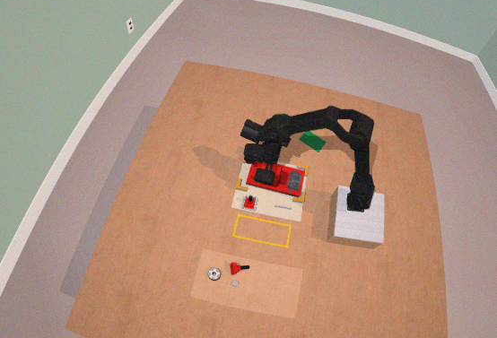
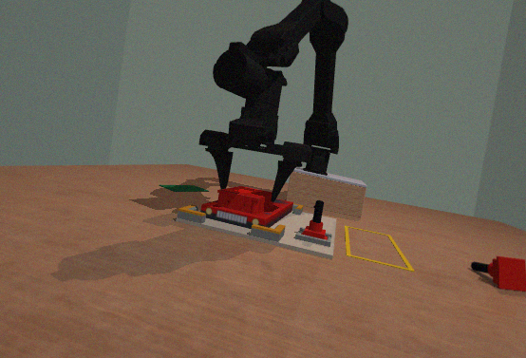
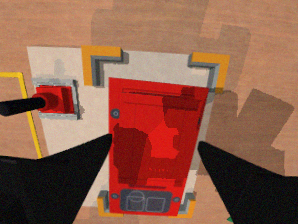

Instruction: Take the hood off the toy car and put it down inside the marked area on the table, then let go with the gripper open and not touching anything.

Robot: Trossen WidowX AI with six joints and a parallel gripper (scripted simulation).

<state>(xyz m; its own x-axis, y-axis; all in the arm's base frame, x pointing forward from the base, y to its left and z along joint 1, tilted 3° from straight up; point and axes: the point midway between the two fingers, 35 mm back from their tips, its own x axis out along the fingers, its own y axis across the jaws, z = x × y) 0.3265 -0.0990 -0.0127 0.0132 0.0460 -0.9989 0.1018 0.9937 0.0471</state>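
Right now the red hood is right at my gripper tip. Also, from my gripper tip: green flat patch 180 mm behind, 210 mm to the right, 40 mm below; then cream base plate 20 mm behind, 30 mm to the left, 30 mm below.
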